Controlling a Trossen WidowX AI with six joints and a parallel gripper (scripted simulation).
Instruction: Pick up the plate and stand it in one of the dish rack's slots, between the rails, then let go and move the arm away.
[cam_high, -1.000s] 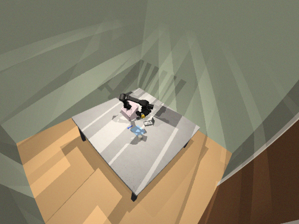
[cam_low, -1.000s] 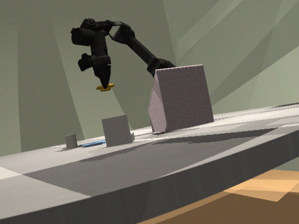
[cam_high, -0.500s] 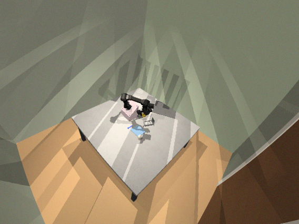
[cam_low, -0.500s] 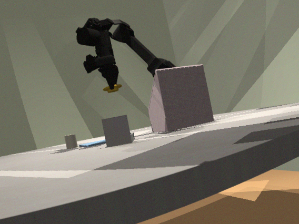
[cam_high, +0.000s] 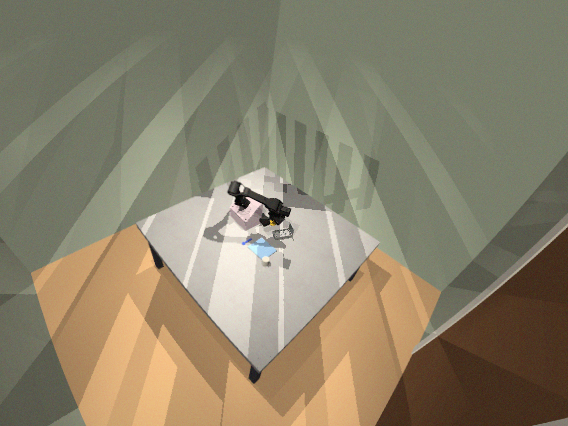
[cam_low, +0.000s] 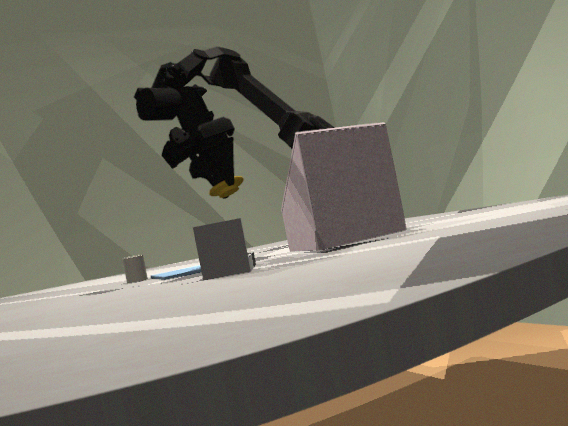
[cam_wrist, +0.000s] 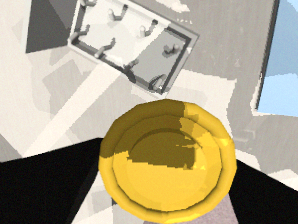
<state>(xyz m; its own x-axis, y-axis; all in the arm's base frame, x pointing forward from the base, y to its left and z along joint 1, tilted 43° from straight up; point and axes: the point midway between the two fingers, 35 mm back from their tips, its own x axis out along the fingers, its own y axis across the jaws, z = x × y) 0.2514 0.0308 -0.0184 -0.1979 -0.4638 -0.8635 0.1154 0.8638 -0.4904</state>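
The wire dish rack is 11 cm below my gripper tip, 7 cm to the left of it and 4 cm ahead of it. From my gripper tip the other things lie so: yellow plate (1 cm above); beige cylinder (20 cm to the right, 16 cm ahead, 11 cm below); blue mat (13 cm to the right, 13 cm below, 6 cm ahead).
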